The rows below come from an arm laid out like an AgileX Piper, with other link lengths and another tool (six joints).
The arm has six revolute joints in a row. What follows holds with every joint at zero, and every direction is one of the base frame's.
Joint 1 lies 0.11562 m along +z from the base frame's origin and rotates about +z.
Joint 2 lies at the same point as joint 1 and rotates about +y.
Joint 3 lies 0.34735 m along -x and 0.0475 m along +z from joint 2 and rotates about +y.
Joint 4 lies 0.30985 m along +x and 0.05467 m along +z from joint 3 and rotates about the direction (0.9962, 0, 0.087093).
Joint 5 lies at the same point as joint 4 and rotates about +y.
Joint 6 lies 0.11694 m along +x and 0.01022 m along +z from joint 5 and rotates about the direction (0.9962, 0, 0.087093).
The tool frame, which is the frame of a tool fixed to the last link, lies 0.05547 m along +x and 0.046 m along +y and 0.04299 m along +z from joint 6; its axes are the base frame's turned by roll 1.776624, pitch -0.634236 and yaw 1.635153 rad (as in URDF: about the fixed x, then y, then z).
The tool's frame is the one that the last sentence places.
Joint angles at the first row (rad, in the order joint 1, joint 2, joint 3, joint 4, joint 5, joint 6):
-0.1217 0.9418 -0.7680 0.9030 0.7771 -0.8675
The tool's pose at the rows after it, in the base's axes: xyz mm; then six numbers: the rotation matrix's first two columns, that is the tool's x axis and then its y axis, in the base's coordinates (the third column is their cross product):
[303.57 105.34 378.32 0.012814 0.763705 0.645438 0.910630 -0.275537 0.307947]
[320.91 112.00 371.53 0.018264 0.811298 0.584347 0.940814 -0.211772 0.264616]
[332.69 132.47 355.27 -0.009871 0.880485 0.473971 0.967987 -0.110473 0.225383]
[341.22 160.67 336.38 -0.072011 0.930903 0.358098 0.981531 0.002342 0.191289]
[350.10 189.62 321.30 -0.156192 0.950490 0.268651 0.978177 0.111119 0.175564]
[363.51 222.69 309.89 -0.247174 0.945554 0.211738 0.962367 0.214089 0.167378]
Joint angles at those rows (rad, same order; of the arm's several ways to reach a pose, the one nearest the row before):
-0.1188 1.0495 -0.8692 0.8200 0.8447 -0.8219
-0.0717 1.1312 -0.9542 0.6958 0.8837 -0.7565
0.0402 1.2085 -1.0300 0.5083 0.9038 -0.6597
0.1686 1.2879 -1.0942 0.3385 0.9190 -0.5783
0.2721 1.3681 -1.1544 0.2310 0.9237 -0.5489
0.3563 1.4642 -1.2329 0.1755 0.9237 -0.5533

